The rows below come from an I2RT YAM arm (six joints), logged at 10 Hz.
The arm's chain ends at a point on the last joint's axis. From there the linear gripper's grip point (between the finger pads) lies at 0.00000 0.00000 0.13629 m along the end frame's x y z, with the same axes.
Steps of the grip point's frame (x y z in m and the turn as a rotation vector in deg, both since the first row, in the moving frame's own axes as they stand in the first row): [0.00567, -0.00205, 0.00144, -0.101, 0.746, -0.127]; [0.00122, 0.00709, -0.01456, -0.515, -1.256, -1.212]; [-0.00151, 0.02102, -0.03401, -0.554, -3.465, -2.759]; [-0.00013, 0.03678, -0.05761, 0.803, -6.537, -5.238]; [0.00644, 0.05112, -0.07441, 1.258, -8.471, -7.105]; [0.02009, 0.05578, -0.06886, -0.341, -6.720, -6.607]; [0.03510, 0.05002, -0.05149, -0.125, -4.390, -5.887]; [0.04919, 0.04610, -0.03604, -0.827, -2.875, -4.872]
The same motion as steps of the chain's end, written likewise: [0.00390, -0.00229, 0.00145, -0.101, 0.746, -0.127]; [0.00419, 0.00583, -0.01452, -0.515, -1.256, -1.212]; [0.00669, 0.01951, -0.03375, -0.554, -3.465, -2.759]; [0.01545, 0.03797, -0.05671, 0.803, -6.537, -5.238]; [0.02665, 0.05285, -0.07289, 1.258, -8.471, -7.105]; [0.03596, 0.05405, -0.06792, -0.341, -6.720, -6.607]; [0.04550, 0.04919, -0.05109, -0.125, -4.390, -5.887]; [0.05593, 0.04385, -0.03585, -0.827, -2.875, -4.872]
